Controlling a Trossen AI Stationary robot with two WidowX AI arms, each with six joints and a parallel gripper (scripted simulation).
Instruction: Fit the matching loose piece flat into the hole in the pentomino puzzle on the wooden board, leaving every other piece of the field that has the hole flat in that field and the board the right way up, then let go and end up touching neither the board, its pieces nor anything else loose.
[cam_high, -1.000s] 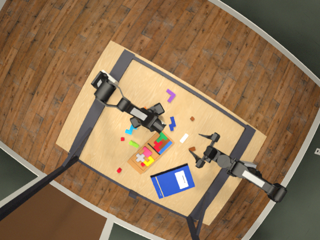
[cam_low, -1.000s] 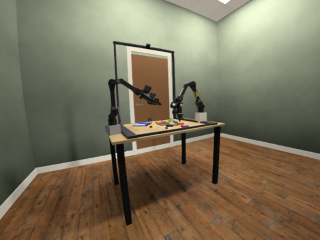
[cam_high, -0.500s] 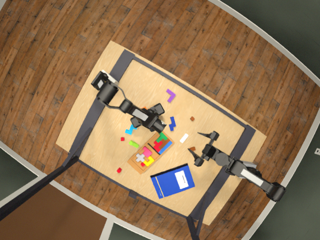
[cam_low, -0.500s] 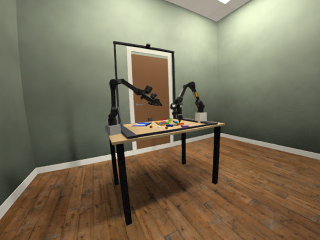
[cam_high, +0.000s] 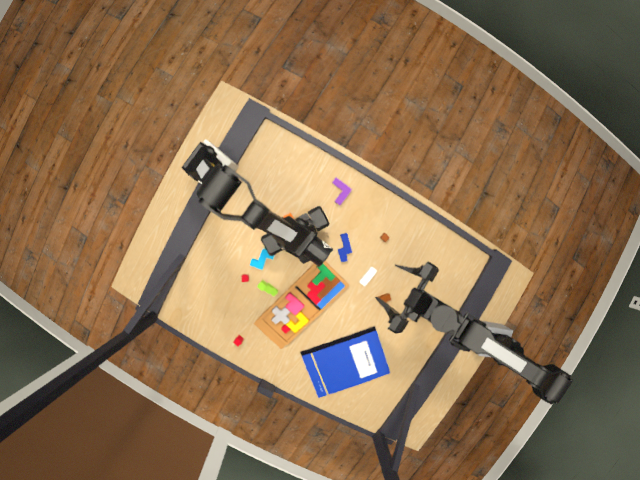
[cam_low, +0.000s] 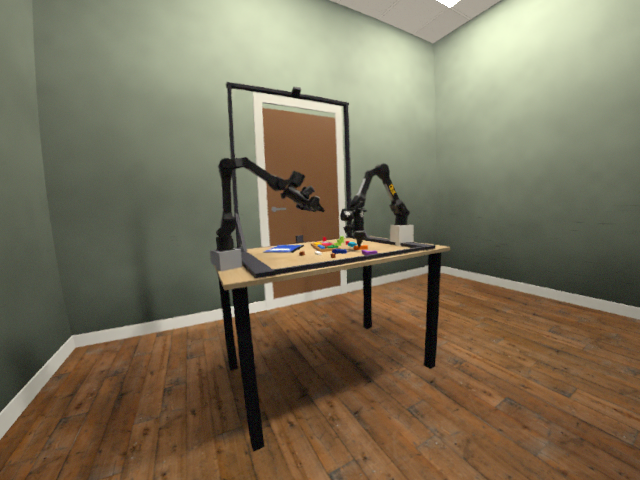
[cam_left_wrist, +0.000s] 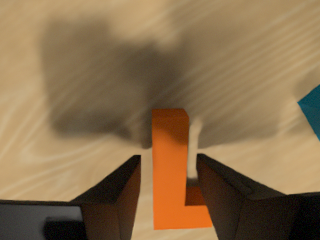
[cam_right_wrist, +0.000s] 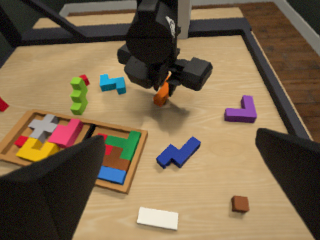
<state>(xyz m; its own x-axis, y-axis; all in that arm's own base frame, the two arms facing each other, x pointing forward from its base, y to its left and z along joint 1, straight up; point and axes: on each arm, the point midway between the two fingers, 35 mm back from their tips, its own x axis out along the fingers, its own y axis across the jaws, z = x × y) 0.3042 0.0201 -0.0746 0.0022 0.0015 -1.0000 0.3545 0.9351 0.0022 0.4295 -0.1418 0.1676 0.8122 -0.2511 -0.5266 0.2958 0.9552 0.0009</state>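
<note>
My left gripper is now 180 mm past the wooden puzzle board, 130 mm to the left of it and 40 mm above it. Round my left hand: cyan piece (130 mm behind, 40 mm to the left, 40 mm below); then dark blue piece (150 mm to the right, 40 mm below, 30 mm ahead); then orange piece (40 mm below, 10 mm to the left).
</note>
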